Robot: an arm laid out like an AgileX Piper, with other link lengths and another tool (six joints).
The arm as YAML. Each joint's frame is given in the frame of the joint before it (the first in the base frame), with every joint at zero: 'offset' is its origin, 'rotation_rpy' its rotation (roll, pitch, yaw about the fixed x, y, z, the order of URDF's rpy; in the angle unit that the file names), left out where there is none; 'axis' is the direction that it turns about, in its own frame. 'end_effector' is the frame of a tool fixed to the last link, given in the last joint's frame.
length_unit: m
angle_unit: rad
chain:
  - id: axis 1
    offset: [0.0, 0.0, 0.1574]
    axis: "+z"
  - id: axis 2
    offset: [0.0, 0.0, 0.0]
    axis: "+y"
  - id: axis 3
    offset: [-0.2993, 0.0, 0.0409]
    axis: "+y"
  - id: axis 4
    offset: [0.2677, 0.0, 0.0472]
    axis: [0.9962, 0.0, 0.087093]
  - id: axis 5
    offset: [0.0, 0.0, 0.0]
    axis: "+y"
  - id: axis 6
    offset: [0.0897, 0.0, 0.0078]
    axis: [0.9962, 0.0, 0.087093]
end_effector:
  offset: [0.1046, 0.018, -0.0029]
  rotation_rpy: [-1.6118, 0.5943, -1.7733]
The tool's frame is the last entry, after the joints.
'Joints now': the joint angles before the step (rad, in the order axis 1, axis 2, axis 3, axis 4, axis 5, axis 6). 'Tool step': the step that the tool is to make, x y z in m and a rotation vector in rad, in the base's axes. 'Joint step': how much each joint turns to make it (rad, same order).
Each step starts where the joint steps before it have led.
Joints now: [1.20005, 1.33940, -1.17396, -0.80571, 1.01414, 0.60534]
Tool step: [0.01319, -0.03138, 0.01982, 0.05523, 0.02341, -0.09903]
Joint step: [-0.09161, -0.05960, -0.02368, 0.05921, 0.03425, -0.02964]
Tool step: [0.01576, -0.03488, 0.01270, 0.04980, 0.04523, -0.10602]
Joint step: [-0.13685, -0.04278, -0.02732, 0.09563, 0.02018, -0.06166]
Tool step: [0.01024, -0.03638, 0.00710, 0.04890, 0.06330, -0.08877]
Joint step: [-0.16418, -0.03955, -0.02046, 0.13585, 0.01501, -0.10176]
